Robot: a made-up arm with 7 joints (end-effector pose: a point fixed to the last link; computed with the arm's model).
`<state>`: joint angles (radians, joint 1 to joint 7).
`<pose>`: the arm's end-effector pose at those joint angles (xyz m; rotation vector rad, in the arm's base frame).
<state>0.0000 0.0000 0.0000 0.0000 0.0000 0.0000 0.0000</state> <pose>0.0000 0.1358 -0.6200 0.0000 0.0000 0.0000</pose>
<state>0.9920 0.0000 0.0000 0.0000 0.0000 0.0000 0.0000</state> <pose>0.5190 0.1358 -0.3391 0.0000 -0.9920 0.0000</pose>
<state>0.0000 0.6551 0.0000 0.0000 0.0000 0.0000 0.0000</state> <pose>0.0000 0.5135 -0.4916 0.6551 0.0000 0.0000</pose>
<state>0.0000 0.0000 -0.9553 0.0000 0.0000 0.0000 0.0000</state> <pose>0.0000 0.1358 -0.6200 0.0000 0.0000 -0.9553</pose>
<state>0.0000 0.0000 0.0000 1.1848 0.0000 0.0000 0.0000</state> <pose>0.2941 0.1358 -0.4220 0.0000 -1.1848 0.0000</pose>
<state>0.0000 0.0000 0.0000 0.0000 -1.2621 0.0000 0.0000</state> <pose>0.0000 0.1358 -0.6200 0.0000 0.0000 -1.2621</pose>
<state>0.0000 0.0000 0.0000 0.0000 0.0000 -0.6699 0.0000</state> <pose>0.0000 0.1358 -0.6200 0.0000 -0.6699 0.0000</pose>
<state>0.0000 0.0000 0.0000 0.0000 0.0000 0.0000 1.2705</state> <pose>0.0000 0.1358 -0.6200 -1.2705 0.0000 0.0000</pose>
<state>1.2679 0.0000 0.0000 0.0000 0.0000 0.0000 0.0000</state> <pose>0.5918 0.1358 -0.1849 0.0000 -1.2679 0.0000</pose>
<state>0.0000 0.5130 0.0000 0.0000 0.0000 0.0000 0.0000</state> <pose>0.0000 0.4401 -0.5402 0.5130 0.0000 0.0000</pose>
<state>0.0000 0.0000 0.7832 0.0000 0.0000 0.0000 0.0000</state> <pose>0.0000 0.1358 -0.6200 0.0000 0.0000 0.7832</pose>
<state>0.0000 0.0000 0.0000 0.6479 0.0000 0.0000 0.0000</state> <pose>0.1916 0.1358 -0.5557 0.0000 -0.6479 0.0000</pose>
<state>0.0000 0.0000 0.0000 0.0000 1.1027 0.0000 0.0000</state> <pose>0.0000 0.1358 -0.6200 0.0000 0.0000 1.1027</pose>
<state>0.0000 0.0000 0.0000 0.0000 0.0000 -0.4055 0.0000</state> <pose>0.0000 0.1358 -0.6200 0.0000 -0.4055 0.0000</pose>
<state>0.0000 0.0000 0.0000 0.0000 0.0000 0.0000 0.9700</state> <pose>0.0000 0.1358 -0.6200 -0.9700 0.0000 0.0000</pose>
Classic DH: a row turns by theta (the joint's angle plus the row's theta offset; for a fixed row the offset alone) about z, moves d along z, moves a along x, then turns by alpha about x. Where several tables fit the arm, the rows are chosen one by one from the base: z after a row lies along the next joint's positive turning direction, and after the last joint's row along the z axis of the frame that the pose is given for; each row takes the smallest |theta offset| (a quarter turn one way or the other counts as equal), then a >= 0, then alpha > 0; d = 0 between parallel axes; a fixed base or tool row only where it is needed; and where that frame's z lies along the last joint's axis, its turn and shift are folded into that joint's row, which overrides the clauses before.
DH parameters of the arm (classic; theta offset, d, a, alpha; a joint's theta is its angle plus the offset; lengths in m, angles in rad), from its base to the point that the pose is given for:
base (fixed): 0 0 0 1.5708
joint 1: 1.5708 -0.1358 0 1.5708
joint 2: 1.5708 0 0 1.5708
joint 3: 1.5708 -0.3025 0 1.5708
joint 4: 0 0 0 -1.5708
joint 5: 0 -0.3175 0 -1.5708
joint 6: -1.5708 0 0 1.5708
joint 7: 1.5708 0 0 1.5708
tool (fixed): -1.5708 0 0 0

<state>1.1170 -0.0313 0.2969 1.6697 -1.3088 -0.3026 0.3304</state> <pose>0.3786 0.2197 0.1515 1.6115 -2.1063 -0.5873</pose>
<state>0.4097 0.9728 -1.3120 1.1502 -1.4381 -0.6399 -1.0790</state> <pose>0.2572 0.3352 -0.4060 0.0809 -1.9181 -2.3388</pose>
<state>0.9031 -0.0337 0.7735 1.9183 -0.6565 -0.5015 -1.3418</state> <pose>0.2903 0.3377 0.0431 -1.1420 1.5328 -1.7240</pose>
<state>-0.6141 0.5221 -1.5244 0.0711 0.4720 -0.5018 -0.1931</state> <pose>-0.3149 0.4251 -0.4484 -0.0290 0.2269 -1.1229</pose>
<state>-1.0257 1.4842 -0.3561 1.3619 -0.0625 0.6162 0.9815</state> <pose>0.0315 0.4934 -0.3214 -0.0708 1.0545 -0.9686</pose>
